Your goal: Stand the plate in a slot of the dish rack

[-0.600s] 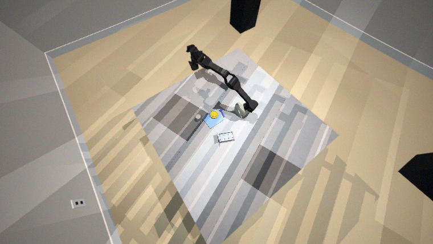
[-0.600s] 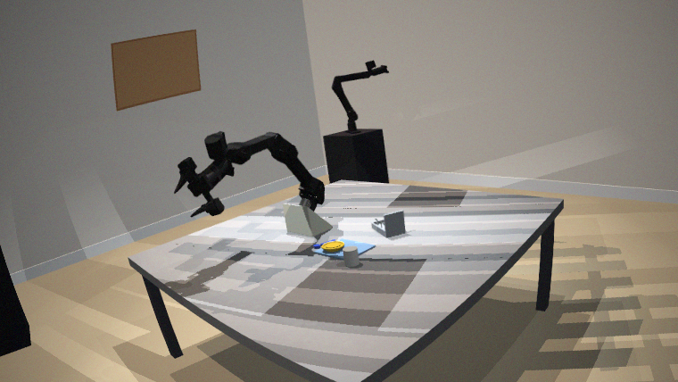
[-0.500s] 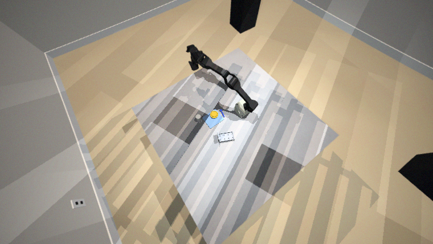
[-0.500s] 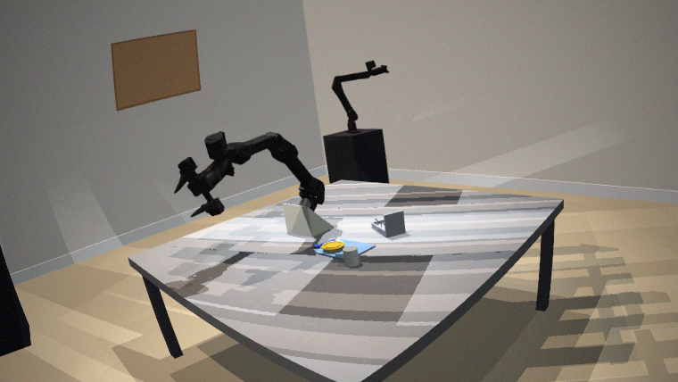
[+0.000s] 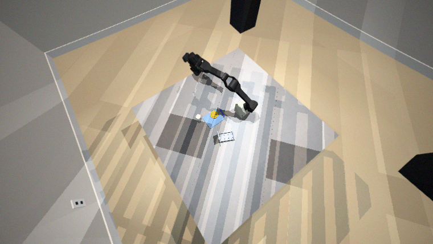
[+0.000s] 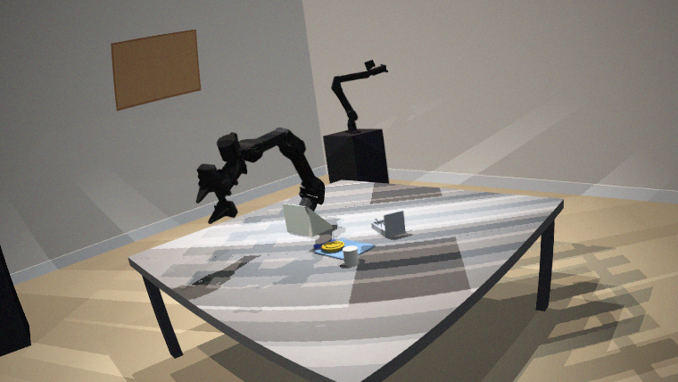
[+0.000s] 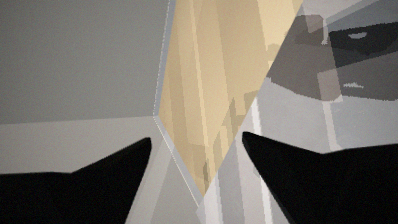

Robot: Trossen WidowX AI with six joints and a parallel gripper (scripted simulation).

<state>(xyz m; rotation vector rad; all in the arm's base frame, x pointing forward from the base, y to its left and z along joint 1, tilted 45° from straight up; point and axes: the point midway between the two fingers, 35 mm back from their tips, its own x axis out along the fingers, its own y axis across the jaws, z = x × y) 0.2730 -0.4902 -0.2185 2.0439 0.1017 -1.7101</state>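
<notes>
The yellow plate is 1 cm ahead of my gripper tip, 43 cm to the left of it and 23 cm below it. Round my gripper tip: light blue flat sheet (4 cm ahead, 45 cm to the left, 25 cm below); blue pen (6 cm behind, 44 cm to the left, 25 cm below); white cup (14 cm ahead, 38 cm to the left, 22 cm below).
</notes>
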